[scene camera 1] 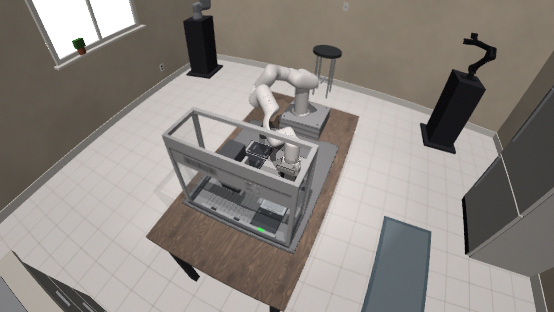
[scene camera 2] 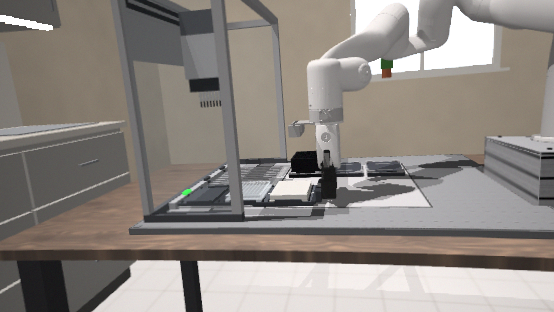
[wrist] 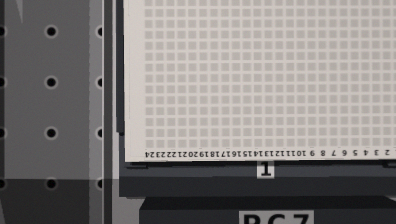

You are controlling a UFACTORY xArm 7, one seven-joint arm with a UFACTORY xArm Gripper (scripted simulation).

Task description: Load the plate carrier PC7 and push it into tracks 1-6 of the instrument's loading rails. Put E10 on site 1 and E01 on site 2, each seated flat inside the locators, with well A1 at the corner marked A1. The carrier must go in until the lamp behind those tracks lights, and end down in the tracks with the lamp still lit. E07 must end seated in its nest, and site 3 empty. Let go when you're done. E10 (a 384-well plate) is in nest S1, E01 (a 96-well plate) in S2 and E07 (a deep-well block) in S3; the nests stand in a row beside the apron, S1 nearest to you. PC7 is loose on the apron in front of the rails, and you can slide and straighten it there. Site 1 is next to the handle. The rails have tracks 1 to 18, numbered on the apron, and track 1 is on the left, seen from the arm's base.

Scene:
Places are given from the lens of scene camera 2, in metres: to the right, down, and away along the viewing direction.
pale apron [scene camera 2: 382,191]: 0.25, 0.08, 0.86

